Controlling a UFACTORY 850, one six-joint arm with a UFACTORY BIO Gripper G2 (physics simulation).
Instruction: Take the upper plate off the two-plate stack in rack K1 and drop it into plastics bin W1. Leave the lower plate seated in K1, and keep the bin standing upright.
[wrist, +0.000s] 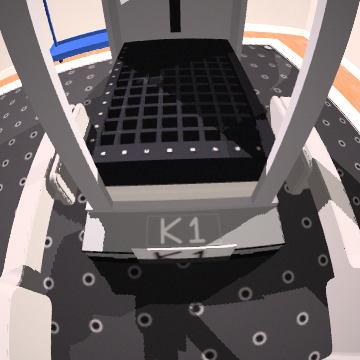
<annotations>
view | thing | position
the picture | gripper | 177, 108
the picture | plate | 180, 110
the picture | plate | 244, 188
</annotations>
